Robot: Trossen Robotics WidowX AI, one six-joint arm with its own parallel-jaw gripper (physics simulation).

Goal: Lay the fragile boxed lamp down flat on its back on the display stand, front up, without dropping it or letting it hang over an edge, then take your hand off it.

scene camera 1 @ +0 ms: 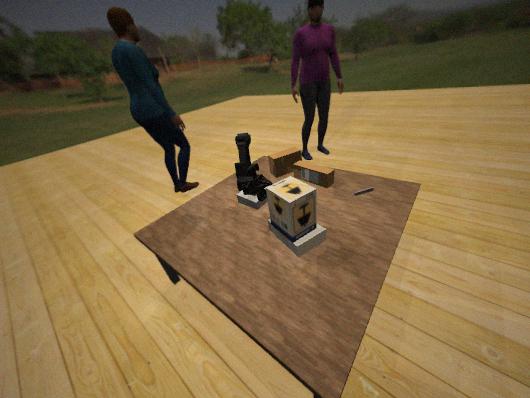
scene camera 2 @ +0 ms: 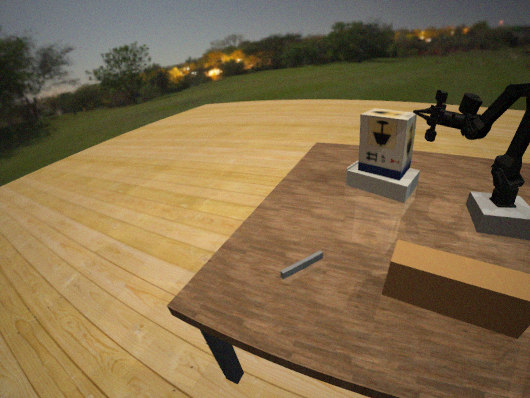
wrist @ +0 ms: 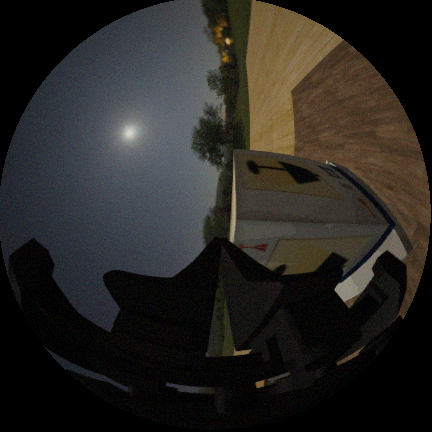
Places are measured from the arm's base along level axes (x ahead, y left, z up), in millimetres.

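Pixels of known places: gripper, fingertip midpoint: point(scene camera 1: 271, 183) point(scene camera 2: 413, 111) point(wrist: 218, 242); arm's base, origin of the base link: point(scene camera 1: 253, 192) point(scene camera 2: 502, 202).
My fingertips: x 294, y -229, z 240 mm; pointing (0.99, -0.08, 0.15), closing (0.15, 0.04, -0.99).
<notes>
Ahead of a thing's pixels: the offset from my fingertips to its top centre. Level surfaces: height alone.
The boxed lamp point(scene camera 1: 293, 211) point(scene camera 2: 386, 142) point(wrist: 306, 209), white and yellow with black lamp pictures and a blue band at its foot, stands upright on the low white display stand point(scene camera 1: 303, 242) point(scene camera 2: 382, 189) point(wrist: 360, 284) in the middle of the brown table {dz -306 mm} point(scene camera 1: 255, 300) point(scene camera 2: 303, 316). My gripper point(scene camera 1: 264, 185) point(scene camera 2: 417, 114) point(wrist: 218, 242) is shut and empty. It is turned on its side, with its fingertips just beside the box's upper part. I cannot tell whether they touch the box.
Two brown cardboard boxes {dx -270, dy +690, dz -146 mm} point(scene camera 1: 284, 161) {dx -11, dy +599, dz -196 mm} point(scene camera 1: 314, 173) lie behind the stand; one shows in scene camera 2 point(scene camera 2: 427, 276). A thin grey bar {dx +347, dy +528, dz -284 mm} point(scene camera 1: 364, 191) point(scene camera 2: 301, 264) lies near the table's edge. Two people point(scene camera 1: 145, 91) point(scene camera 1: 315, 59) stand on the wooden deck.
</notes>
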